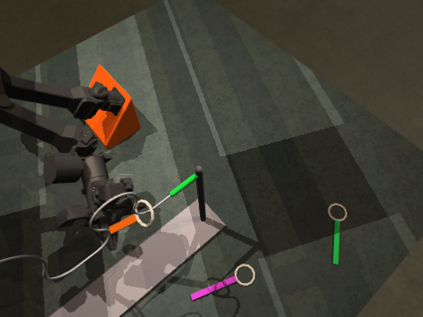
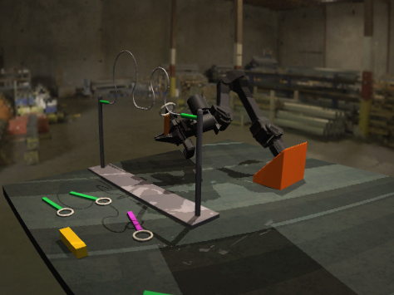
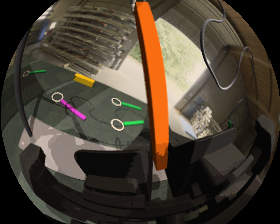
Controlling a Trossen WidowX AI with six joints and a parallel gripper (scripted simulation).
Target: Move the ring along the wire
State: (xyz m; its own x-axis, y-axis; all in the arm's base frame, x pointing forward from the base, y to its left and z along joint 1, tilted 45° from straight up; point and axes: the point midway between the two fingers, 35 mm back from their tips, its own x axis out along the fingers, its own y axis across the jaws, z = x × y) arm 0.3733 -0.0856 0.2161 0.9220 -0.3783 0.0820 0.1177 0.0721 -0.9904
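My gripper tip is 70 mm below the orange-handled ring and 60 mm to the right of it. Also, from my gripper tip: green-handled ring: 490 mm to the left, 260 mm ahead, 190 mm below; yellow block: 370 mm ahead, 180 mm below, 160 mm to the left; magenta-handled ring: 190 mm below, 180 mm ahead, 170 mm to the left.
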